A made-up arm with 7 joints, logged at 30 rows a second.
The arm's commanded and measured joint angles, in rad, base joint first. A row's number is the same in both.
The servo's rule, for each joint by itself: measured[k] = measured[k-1] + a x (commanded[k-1-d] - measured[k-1]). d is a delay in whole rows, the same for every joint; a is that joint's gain. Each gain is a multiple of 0.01, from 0.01 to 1. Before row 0 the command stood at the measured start. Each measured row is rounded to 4 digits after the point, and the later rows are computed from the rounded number. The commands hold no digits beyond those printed.
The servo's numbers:
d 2
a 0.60 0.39 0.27 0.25 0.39 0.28 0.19
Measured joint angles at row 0:
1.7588, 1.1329, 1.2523, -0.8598, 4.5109, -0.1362, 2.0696
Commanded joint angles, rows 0 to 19:
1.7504, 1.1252, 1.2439, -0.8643, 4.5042, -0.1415, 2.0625
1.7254, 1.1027, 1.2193, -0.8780, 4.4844, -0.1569, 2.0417
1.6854, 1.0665, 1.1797, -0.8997, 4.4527, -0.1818, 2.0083
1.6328, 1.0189, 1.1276, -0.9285, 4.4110, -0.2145, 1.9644
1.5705, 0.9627, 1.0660, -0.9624, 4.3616, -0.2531, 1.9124
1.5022, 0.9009, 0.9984, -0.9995, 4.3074, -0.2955, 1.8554
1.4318, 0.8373, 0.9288, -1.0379, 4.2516, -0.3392, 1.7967
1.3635, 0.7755, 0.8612, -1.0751, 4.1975, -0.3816, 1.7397
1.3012, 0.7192, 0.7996, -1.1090, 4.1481, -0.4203, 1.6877
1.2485, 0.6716, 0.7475, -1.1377, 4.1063, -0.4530, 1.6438
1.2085, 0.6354, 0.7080, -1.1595, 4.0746, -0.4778, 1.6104
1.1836, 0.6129, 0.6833, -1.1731, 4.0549, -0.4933, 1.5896
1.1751, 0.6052, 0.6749, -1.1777, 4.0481, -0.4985, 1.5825
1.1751, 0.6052, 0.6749, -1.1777, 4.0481, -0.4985, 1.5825
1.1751, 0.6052, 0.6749, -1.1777, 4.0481, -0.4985, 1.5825
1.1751, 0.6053, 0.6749, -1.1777, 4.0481, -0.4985, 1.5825
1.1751, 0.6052, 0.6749, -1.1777, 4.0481, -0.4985, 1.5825
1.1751, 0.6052, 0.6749, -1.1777, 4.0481, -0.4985, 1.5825
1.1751, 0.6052, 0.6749, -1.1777, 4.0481, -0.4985, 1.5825
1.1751, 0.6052, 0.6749, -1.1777, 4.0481, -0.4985, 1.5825
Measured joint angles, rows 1 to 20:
1.7588, 1.1329, 1.2523, -0.8598, 4.5109, -0.1362, 2.0696
1.7588, 1.1329, 1.2523, -0.8598, 4.5109, -0.1362, 2.0696
1.7538, 1.1299, 1.2500, -0.8609, 4.5083, -0.1377, 2.0683
1.7368, 1.1193, 1.2417, -0.8652, 4.4990, -0.1431, 2.0632
1.7060, 1.0987, 1.2250, -0.8738, 4.4809, -0.1539, 2.0528
1.6621, 1.0676, 1.1987, -0.8875, 4.4536, -0.1709, 2.0360
1.6071, 1.0267, 1.1629, -0.9062, 4.4177, -0.1939, 2.0125
1.5442, 0.9776, 1.1185, -0.9295, 4.3747, -0.2223, 1.9827
1.4768, 0.9229, 1.0673, -0.9566, 4.3267, -0.2550, 1.9474
1.4088, 0.8654, 1.0117, -0.9862, 4.2763, -0.2904, 1.9079
1.3442, 0.8084, 0.9544, -1.0169, 4.2263, -0.3268, 1.8661
1.2868, 0.7550, 0.8985, -1.0471, 4.1795, -0.3621, 1.8239
1.2398, 0.7084, 0.8471, -1.0752, 4.1386, -0.3945, 1.7833
1.2061, 0.6712, 0.8029, -1.0997, 4.1060, -0.4222, 1.7465
1.1875, 0.6455, 0.7683, -1.1192, 4.0834, -0.4436, 1.7153
1.1801, 0.6298, 0.7431, -1.1338, 4.0696, -0.4590, 1.6901
1.1771, 0.6202, 0.7247, -1.1448, 4.0612, -0.4701, 1.6697
1.1759, 0.6144, 0.7113, -1.1530, 4.0561, -0.4781, 1.6531
1.1754, 0.6108, 0.7015, -1.1592, 4.0530, -0.4838, 1.6397
1.1752, 0.6086, 0.6943, -1.1638, 4.0511, -0.4879, 1.6288

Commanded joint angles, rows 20 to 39:
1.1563, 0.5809, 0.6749, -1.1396, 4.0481, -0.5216, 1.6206
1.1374, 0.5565, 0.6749, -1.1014, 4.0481, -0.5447, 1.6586
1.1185, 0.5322, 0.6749, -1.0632, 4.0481, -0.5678, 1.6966
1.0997, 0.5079, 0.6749, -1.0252, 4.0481, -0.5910, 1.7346
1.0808, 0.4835, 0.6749, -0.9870, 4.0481, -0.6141, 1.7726
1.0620, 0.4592, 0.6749, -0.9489, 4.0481, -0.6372, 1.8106
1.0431, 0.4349, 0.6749, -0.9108, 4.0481, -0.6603, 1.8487
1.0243, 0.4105, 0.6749, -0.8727, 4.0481, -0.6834, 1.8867
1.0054, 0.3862, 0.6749, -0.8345, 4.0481, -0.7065, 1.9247
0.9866, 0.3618, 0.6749, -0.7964, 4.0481, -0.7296, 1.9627
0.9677, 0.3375, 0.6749, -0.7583, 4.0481, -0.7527, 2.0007
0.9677, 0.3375, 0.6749, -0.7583, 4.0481, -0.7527, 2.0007
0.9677, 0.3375, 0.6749, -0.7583, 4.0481, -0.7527, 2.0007
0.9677, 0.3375, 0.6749, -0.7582, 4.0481, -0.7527, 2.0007
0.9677, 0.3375, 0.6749, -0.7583, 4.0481, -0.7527, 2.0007
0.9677, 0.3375, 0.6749, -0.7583, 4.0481, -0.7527, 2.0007
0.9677, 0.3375, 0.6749, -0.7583, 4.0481, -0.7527, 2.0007
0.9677, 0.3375, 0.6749, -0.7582, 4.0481, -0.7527, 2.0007
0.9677, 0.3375, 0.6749, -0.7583, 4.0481, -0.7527, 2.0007
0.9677, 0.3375, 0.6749, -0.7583, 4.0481, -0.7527, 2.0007
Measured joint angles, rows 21 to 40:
1.1751, 0.6073, 0.6891, -1.1673, 4.0499, -0.4909, 1.6200
1.1751, 0.6065, 0.6853, -1.1699, 4.0492, -0.4930, 1.6129
1.1638, 0.5965, 0.6825, -1.1623, 4.0488, -0.5010, 1.6144
1.1480, 0.5809, 0.6804, -1.1471, 4.0485, -0.5132, 1.6228
1.1303, 0.5619, 0.6789, -1.1261, 4.0483, -0.5285, 1.6368
1.1119, 0.5408, 0.6778, -1.1009, 4.0482, -0.5460, 1.6554
1.0932, 0.5185, 0.6770, -1.0724, 4.0482, -0.5651, 1.6777
1.0745, 0.4954, 0.6764, -1.0415, 4.0482, -0.5853, 1.7030
1.0557, 0.4718, 0.6760, -1.0088, 4.0482, -0.6063, 1.7307
1.0369, 0.4479, 0.6757, -0.9748, 4.0482, -0.6279, 1.7603
1.0180, 0.4238, 0.6755, -0.9397, 4.0482, -0.6499, 1.7915
0.9992, 0.3996, 0.6753, -0.9039, 4.0482, -0.6722, 1.8240
0.9803, 0.3754, 0.6752, -0.8675, 4.0482, -0.6947, 1.8576
0.9727, 0.3606, 0.6751, -0.8402, 4.0482, -0.7109, 1.8848
0.9697, 0.3516, 0.6750, -0.8197, 4.0482, -0.7226, 1.9068
0.9685, 0.3461, 0.6750, -0.8043, 4.0482, -0.7310, 1.9246
0.9680, 0.3427, 0.6750, -0.7928, 4.0482, -0.7371, 1.9391
0.9678, 0.3407, 0.6750, -0.7842, 4.0482, -0.7415, 1.9508
0.9677, 0.3395, 0.6750, -0.7777, 4.0482, -0.7446, 1.9603
0.9677, 0.3387, 0.6750, -0.7728, 4.0482, -0.7469, 1.9680

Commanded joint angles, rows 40 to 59:
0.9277, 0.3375, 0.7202, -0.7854, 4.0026, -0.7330, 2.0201
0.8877, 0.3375, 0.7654, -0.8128, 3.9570, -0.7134, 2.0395
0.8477, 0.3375, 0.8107, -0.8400, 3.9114, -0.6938, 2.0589
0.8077, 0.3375, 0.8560, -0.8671, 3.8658, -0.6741, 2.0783
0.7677, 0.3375, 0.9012, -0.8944, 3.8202, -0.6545, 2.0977
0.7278, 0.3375, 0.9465, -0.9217, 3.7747, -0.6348, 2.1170
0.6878, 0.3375, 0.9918, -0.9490, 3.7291, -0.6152, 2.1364
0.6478, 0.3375, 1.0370, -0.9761, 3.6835, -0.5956, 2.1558
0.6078, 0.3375, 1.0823, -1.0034, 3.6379, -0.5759, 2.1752
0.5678, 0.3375, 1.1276, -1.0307, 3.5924, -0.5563, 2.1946
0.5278, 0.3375, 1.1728, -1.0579, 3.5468, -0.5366, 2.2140
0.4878, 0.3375, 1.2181, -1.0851, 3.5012, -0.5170, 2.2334
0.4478, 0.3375, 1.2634, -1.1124, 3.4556, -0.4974, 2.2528
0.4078, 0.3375, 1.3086, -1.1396, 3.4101, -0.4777, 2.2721
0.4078, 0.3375, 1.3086, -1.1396, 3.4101, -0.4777, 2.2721
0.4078, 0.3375, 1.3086, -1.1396, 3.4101, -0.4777, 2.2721
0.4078, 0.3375, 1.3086, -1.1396, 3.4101, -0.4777, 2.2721
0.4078, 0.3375, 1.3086, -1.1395, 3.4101, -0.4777, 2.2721
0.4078, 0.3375, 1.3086, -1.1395, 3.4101, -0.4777, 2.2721
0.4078, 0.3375, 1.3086, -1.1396, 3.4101, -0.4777, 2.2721
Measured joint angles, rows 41 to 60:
0.9677, 0.3382, 0.6750, -0.7692, 4.0482, -0.7485, 1.9742
0.9677, 0.3379, 0.6750, -0.7665, 4.0482, -0.7497, 1.9792
0.9437, 0.3377, 0.6872, -0.7712, 4.0304, -0.7450, 1.9870
0.9101, 0.3376, 0.7083, -0.7816, 4.0018, -0.7362, 1.9970
0.8727, 0.3376, 0.7359, -0.7962, 3.9665, -0.7243, 2.0088
0.8337, 0.3376, 0.7683, -0.8139, 3.9272, -0.7102, 2.0220
0.7941, 0.3376, 0.8042, -0.8340, 3.8855, -0.6946, 2.0364
0.7543, 0.3376, 0.8426, -0.8559, 3.8423, -0.6779, 2.0517
0.7144, 0.3376, 0.8829, -0.8792, 3.7982, -0.6603, 2.0678
0.6744, 0.3376, 0.9245, -0.9034, 3.7535, -0.6422, 2.0845
0.6344, 0.3376, 0.9671, -0.9284, 3.7084, -0.6236, 2.1017
0.5944, 0.3376, 1.0104, -0.9540, 3.6632, -0.6048, 2.1194
0.5544, 0.3376, 1.0542, -0.9800, 3.6178, -0.5857, 2.1374
0.5144, 0.3376, 1.0985, -1.0063, 3.5723, -0.5665, 2.1556
0.4744, 0.3376, 1.1430, -1.0328, 3.5268, -0.5472, 2.1741
0.4344, 0.3376, 1.1877, -1.0595, 3.4813, -0.5277, 2.1927
0.4184, 0.3376, 1.2203, -1.0795, 3.4535, -0.5137, 2.2078
0.4120, 0.3376, 1.2441, -1.0945, 3.4366, -0.5036, 2.2200
0.4095, 0.3376, 1.2615, -1.1058, 3.4263, -0.4963, 2.2299
0.4085, 0.3376, 1.2742, -1.1142, 3.4200, -0.4911, 2.2379

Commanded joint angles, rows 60 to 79:
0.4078, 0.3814, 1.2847, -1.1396, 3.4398, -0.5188, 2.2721
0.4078, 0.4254, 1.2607, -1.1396, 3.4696, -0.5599, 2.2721
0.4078, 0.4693, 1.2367, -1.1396, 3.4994, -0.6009, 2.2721
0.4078, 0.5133, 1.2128, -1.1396, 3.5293, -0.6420, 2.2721
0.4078, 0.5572, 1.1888, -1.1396, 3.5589, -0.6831, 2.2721
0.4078, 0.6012, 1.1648, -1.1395, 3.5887, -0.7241, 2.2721
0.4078, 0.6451, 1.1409, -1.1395, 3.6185, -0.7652, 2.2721
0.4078, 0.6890, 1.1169, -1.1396, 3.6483, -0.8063, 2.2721
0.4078, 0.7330, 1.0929, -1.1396, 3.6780, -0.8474, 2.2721
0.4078, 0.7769, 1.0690, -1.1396, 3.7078, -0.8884, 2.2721
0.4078, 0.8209, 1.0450, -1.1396, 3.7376, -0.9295, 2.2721
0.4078, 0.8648, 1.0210, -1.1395, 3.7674, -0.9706, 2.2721
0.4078, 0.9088, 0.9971, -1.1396, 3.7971, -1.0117, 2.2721
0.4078, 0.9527, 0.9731, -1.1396, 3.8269, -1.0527, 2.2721
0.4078, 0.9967, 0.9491, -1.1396, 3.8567, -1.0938, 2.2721
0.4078, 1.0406, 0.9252, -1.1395, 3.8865, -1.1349, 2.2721
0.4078, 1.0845, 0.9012, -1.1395, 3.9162, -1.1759, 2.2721
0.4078, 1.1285, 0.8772, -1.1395, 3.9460, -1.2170, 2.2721
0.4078, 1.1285, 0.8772, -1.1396, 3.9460, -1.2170, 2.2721
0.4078, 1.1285, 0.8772, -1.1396, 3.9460, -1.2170, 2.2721
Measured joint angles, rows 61 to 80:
0.4081, 0.3376, 1.2835, -1.1205, 3.4161, -0.4873, 2.2444
0.4079, 0.3376, 1.2903, -1.1253, 3.4138, -0.4846, 2.2497
0.4078, 0.3547, 1.2888, -1.1289, 3.4239, -0.4942, 2.2540
0.4078, 0.3823, 1.2812, -1.1316, 3.4417, -0.5126, 2.2574
0.4078, 0.4162, 1.2692, -1.1336, 3.4642, -0.5373, 2.2602
0.4078, 0.4541, 1.2540, -1.1351, 3.4896, -0.5666, 2.2625
0.4078, 0.4943, 1.2364, -1.1362, 3.5166, -0.5992, 2.2643
0.4078, 0.5360, 1.2171, -1.1370, 3.5447, -0.6342, 2.2658
0.4078, 0.5785, 1.1965, -1.1376, 3.5735, -0.6709, 2.2670
0.4078, 0.6216, 1.1750, -1.1381, 3.6027, -0.7088, 2.2680
0.4078, 0.6650, 1.1528, -1.1385, 3.6321, -0.7476, 2.2688
0.4078, 0.7086, 1.1302, -1.1388, 3.6616, -0.7870, 2.2694
0.4078, 0.7524, 1.1072, -1.1390, 3.6912, -0.8269, 2.2699
0.4078, 0.7962, 1.0839, -1.1391, 3.7209, -0.8671, 2.2703
0.4078, 0.8401, 1.0605, -1.1392, 3.7506, -0.9076, 2.2706
0.4078, 0.8840, 1.0369, -1.1393, 3.7804, -0.9482, 2.2709
0.4078, 0.9280, 1.0132, -1.1394, 3.8102, -0.9890, 2.2711
0.4078, 0.9719, 0.9894, -1.1394, 3.8400, -1.0299, 2.2713
0.4078, 1.0158, 0.9656, -1.1394, 3.8697, -1.0708, 2.2715
0.4078, 1.0598, 0.9417, -1.1394, 3.8995, -1.1117, 2.2716

